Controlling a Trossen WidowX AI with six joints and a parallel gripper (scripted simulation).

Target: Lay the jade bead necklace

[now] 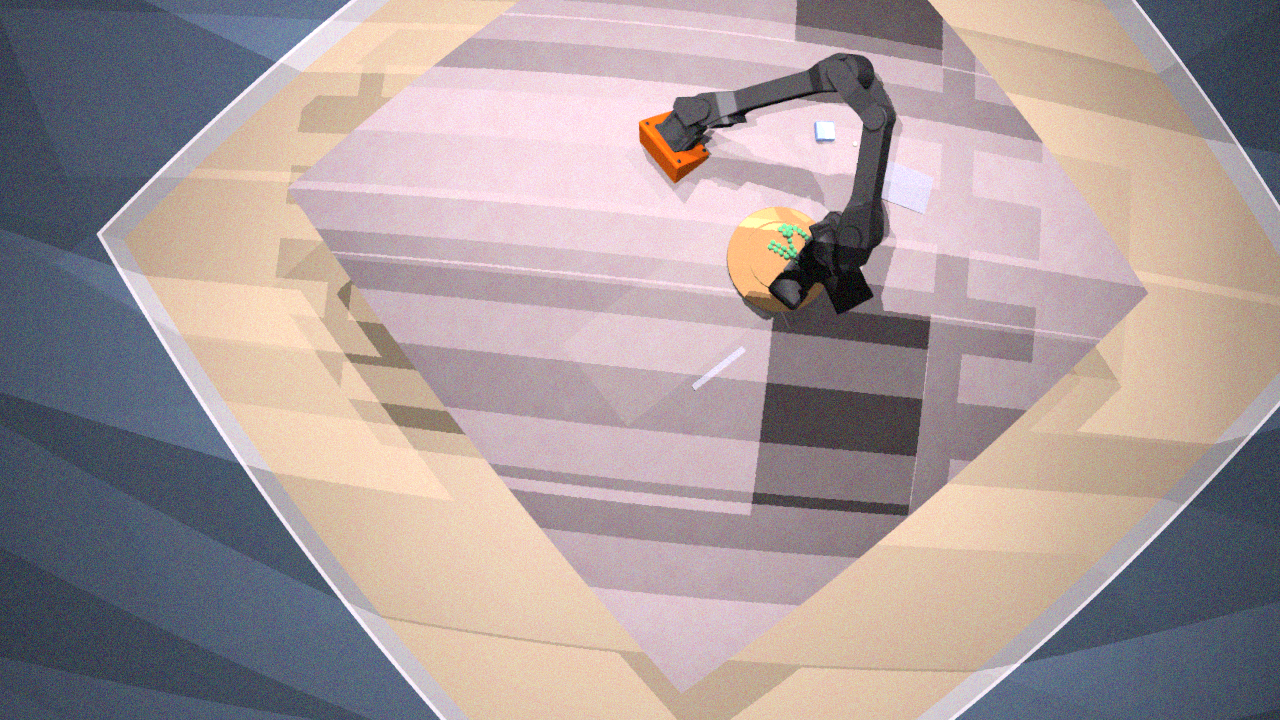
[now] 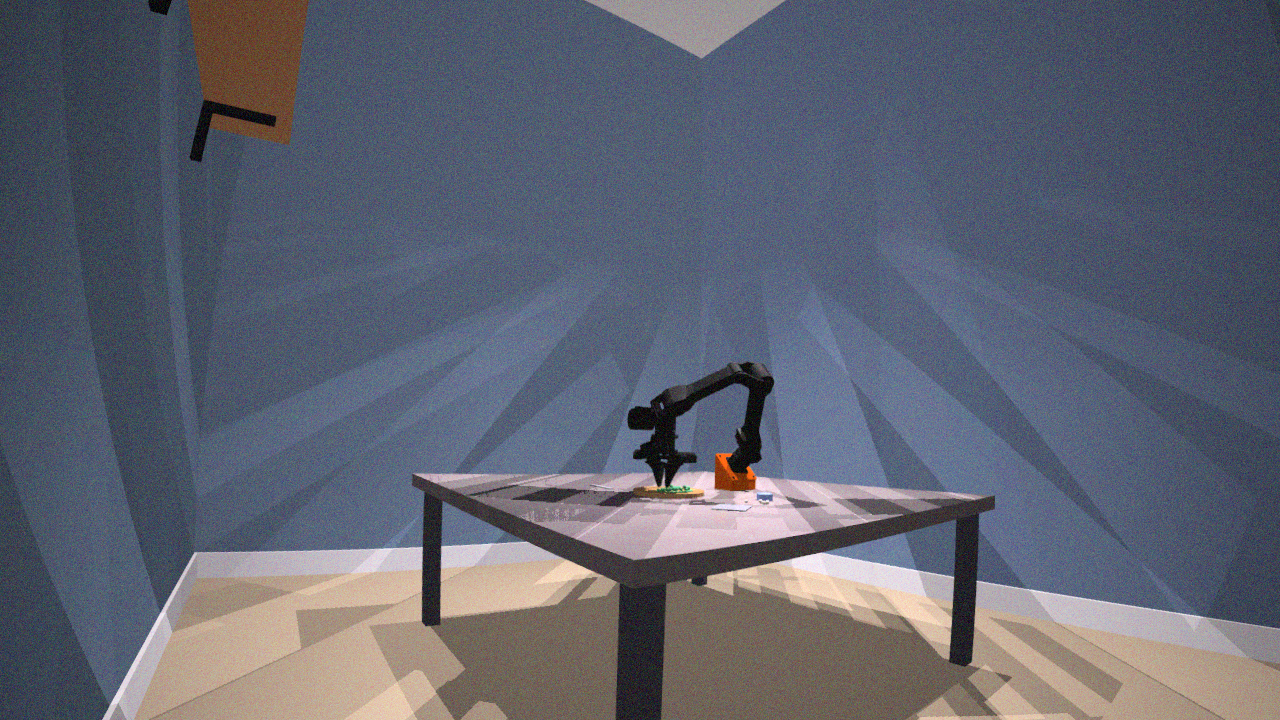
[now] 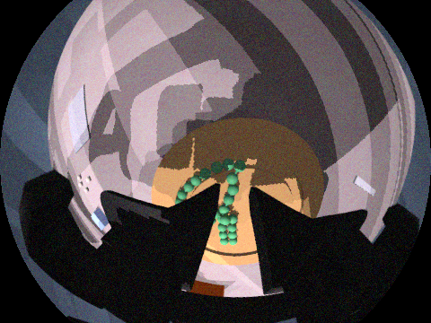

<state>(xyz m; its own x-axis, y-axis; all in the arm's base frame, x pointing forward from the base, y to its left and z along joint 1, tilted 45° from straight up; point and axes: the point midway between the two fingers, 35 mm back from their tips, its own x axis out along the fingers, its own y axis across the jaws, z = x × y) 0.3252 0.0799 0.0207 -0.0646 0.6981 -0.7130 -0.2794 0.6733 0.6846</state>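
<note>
The round tan bead board is 40 mm behind my gripper tip, 30 mm to the right of it and 10 mm below it. The rest, counted from my gripper tip: white strip (70 mm ahead, 240 mm to the right, 20 mm below); pale square sheet (10 mm behind, 280 mm to the left, 20 mm below); blue cube (190 mm behind, 200 mm to the left, 10 mm below).
</note>
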